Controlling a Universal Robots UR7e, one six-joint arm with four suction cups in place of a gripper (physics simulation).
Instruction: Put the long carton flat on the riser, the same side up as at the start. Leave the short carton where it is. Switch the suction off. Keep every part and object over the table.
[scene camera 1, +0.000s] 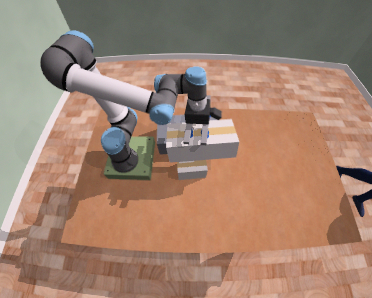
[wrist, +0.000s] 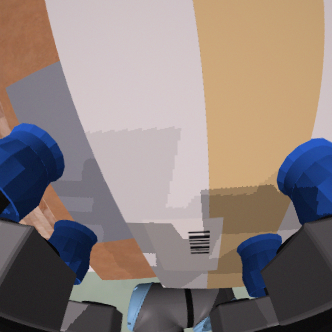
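Seen in the pictures: hand at its tool point: (scene camera 1: 198, 125) (wrist: 165, 206); arm's base at its link origin: (scene camera 1: 125, 160).
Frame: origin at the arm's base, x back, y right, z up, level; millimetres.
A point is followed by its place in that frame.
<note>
The long carton (scene camera 1: 204, 151) @(x -431, y 10, z 199 mm) (wrist: 135, 90) @(x -460, y -130, z 219 mm), white with a tan tape stripe, is level with its taped face up. My gripper (scene camera 1: 198, 135) (wrist: 162, 200) @(x -397, y -120, z 214 mm) has its four blue suction cups on that top face and holds the carton, so it counts as shut on it. The grey riser (scene camera 1: 162, 141) @(x -203, y -115, z 54 mm) (wrist: 60, 115) @(x -435, y -263, z 54 mm) shows past the carton's left end in the scene view and along its left side in the wrist view; the rest is hidden. Whether the carton touches the riser cannot be told. The short carton (scene camera 1: 192, 173) @(x -385, y 41, z 12 mm), white with tan tape, is in front of and below the long carton.
The arm's green base plate (scene camera 1: 144, 160) @(x -110, y -14, z -1 mm) is left of the cartons. The brown table top (scene camera 1: 280, 200) @(x -885, y 127, z -66 mm) extends to the right and front. A person's dark legs (scene camera 1: 358, 173) show at the right edge.
</note>
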